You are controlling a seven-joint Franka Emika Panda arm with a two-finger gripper.
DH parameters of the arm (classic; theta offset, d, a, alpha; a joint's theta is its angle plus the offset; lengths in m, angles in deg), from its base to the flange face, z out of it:
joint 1: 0 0.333 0 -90
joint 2: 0 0 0 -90
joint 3: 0 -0.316 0.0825 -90
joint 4: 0 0 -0.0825 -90
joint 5: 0 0.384 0 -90
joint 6: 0 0 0.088 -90
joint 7: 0 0.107 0 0
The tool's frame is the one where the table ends.
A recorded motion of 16 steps. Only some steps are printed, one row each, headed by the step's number.
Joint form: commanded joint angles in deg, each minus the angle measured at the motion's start. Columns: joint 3, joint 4, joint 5, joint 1, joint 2, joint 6, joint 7.
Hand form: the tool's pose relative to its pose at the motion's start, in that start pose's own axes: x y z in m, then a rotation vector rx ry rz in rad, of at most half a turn. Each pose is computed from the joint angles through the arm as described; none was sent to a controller.
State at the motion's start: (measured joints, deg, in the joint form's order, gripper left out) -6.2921 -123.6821 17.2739 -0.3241 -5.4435 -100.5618 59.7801
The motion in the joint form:
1: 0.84 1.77 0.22 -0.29 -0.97 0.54 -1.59
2: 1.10 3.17 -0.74 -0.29 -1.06 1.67 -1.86
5: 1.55 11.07 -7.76 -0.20 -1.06 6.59 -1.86
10: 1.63 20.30 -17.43 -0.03 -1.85 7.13 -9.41
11: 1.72 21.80 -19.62 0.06 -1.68 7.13 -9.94
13: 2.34 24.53 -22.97 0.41 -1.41 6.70 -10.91
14: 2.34 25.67 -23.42 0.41 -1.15 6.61 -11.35
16: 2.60 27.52 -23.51 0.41 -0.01 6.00 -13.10
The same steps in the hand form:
1: 0.0012 0.0027 -0.0233 0.0416 0.0111 -0.0228
2: 0.0008 0.0034 -0.0341 0.0398 0.0263 -0.0334
5: -0.0043 0.0054 -0.0914 0.0222 0.1519 -0.0695
10: -0.0164 0.0121 -0.1729 0.0536 0.3855 -0.2272
11: -0.0163 0.0132 -0.1848 0.0502 0.4303 -0.2360
13: -0.0154 0.0164 -0.2080 0.0574 0.5061 -0.2477
14: -0.0167 0.0159 -0.2156 0.0653 0.5222 -0.2559
16: -0.0136 0.0113 -0.2242 0.0769 0.5364 -0.2842

